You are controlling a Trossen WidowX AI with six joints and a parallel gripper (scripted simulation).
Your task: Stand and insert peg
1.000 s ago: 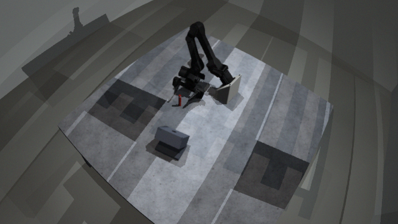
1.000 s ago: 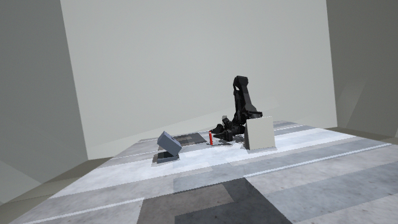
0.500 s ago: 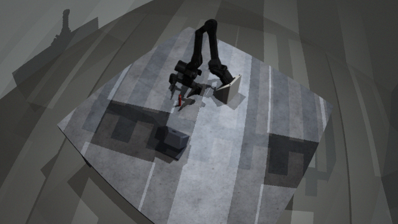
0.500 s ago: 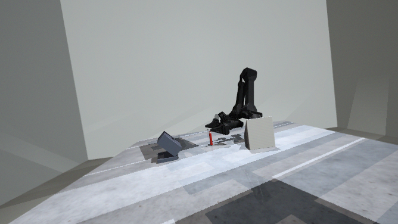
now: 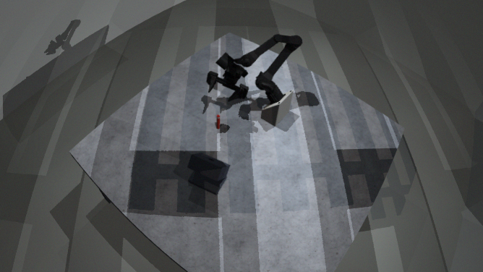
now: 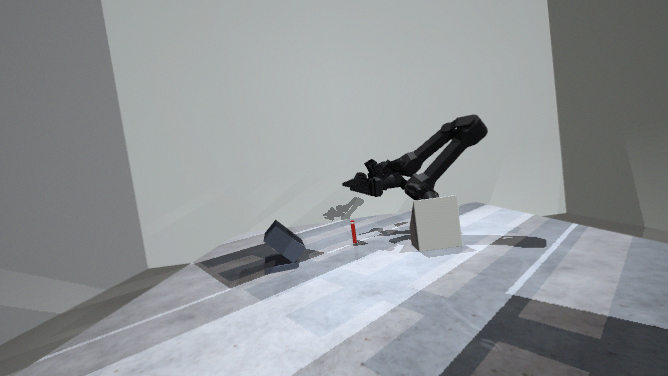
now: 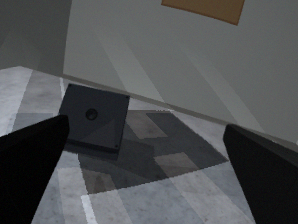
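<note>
The red peg lies 10 mm behind my gripper tip and 150 mm below it. From my gripper tip the other things lie so: dark base plate 240 mm ahead, 140 mm to the left, 200 mm below; dark sloped panel 220 mm ahead, 130 mm to the left, 130 mm below.
</note>
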